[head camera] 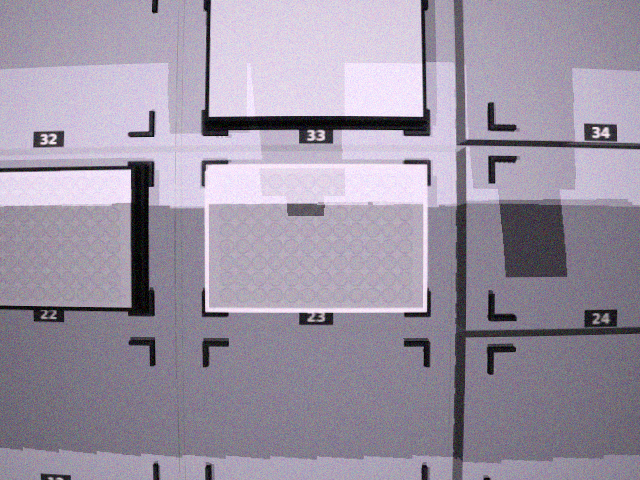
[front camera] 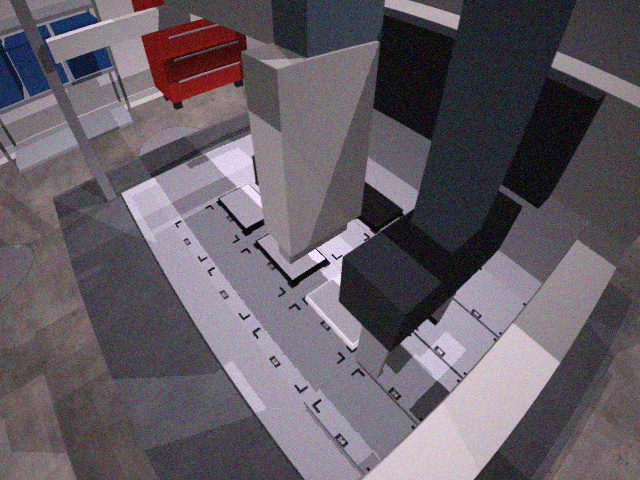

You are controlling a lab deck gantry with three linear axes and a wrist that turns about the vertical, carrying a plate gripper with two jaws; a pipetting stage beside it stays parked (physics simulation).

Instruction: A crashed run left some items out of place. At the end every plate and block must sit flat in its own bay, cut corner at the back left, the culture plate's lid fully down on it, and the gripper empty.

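Seen in the pictures: robot's base at its link origin: (front camera: 176, 224).
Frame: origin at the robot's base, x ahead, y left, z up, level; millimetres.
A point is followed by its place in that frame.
Observation:
My gripper (front camera: 407, 348) {x 524, y 105, z 160 mm} is high over the right part of the deck in the front view. Its two jaws stand apart and look open, with deck visible between them; the jaws do not show in the head view. A white plate (front camera: 330, 307) {x 376, y 128, z 14 mm} (head camera: 315, 253) {x 392, y 142, z 14 mm} lies flat between the corner marks of bay 23. A black-skirted plate (front camera: 289, 260) (head camera: 62, 242) {x 247, y 148, z 14 mm} sits in bay 22, and another (head camera: 310, 56) {x 389, y 252, z 14 mm} in bay 33. A further black-skirted plate (front camera: 242, 204) {x 57, y 143, z 14 mm} lies at the left. A black block (front camera: 382, 206) {x 257, y 377, z 17 mm} shows partly at the back. The culture plate and its lid do not show.
The parked pipetting stage (front camera: 310, 149) hides the back left of the deck in the front view. The gantry column (front camera: 485, 118) {x 533, y 85, z 462 mm} rises behind my gripper. A pale rail (front camera: 511, 377) {x 622, y 13, z 400 mm} runs along the right edge. A red drawer cabinet (front camera: 196, 56) stands beyond the deck.

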